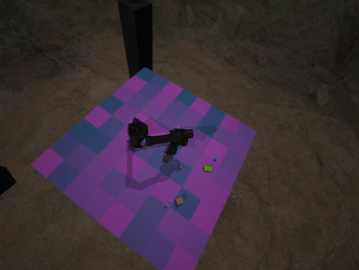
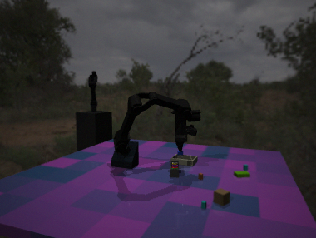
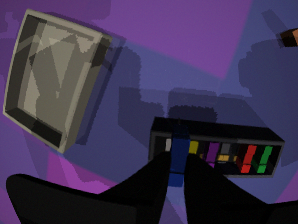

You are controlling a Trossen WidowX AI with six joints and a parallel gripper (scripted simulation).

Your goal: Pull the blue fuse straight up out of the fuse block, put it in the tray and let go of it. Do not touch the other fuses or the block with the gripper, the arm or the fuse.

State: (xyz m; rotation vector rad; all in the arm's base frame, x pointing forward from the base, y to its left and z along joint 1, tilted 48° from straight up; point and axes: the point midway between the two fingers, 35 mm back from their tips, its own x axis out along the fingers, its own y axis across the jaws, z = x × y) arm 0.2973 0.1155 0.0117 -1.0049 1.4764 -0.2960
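Right now the pale tray is 30 mm behind my gripper tip, 140 mm to the left of it and 100 mm below it. Also, from my gripper tip: small orange piece: 130 mm ahead, 70 mm to the right, 90 mm below; then tan cube: 280 mm ahead, 260 mm to the right, 80 mm below; then green block: 300 mm ahead, 70 mm to the left, 90 mm below.
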